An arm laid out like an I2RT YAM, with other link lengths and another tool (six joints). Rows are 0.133 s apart.
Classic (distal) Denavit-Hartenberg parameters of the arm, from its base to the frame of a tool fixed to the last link. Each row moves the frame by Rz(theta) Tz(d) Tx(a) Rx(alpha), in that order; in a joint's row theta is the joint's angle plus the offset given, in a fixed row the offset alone. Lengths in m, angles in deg.
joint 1: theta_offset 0, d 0.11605, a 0.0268, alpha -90
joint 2: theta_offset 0, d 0, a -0.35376, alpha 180
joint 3: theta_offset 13.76, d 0, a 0.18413, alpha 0
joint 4: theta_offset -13.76, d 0.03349, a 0.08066, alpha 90
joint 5: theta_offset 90, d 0.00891, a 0, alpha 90
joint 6: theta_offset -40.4, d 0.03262, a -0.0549, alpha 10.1
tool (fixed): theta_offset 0, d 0.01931, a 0, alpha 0
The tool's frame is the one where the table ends.
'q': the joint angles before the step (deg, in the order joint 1, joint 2, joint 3, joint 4, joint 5, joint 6). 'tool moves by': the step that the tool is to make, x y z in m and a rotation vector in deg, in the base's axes. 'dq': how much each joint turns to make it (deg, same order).
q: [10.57, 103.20, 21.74, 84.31, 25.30, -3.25]
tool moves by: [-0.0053, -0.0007, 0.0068, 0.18, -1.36, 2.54]
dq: [-0.59, -1.42, -0.23, 0.13, -3.13, 0.14]
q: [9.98, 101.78, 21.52, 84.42, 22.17, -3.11]
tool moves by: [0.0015, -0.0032, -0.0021, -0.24, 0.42, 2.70]
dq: [-1.43, 0.55, 0.47, -0.41, -4.14, 0.12]
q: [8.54, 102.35, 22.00, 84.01, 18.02, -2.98]
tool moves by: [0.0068, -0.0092, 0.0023, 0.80, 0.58, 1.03]
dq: [-2.55, 0.02, 2.67, -3.44, -3.53, 1.11]
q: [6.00, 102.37, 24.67, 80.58, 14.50, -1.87]
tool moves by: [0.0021, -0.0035, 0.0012, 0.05, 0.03, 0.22]
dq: [-0.85, -0.02, 0.85, -0.92, -1.07, 0.11]
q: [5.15, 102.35, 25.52, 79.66, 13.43, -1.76]
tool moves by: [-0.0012, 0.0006, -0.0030, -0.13, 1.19, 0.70]
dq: [-0.01, 0.01, 0.00, -1.19, -0.71, 0.00]
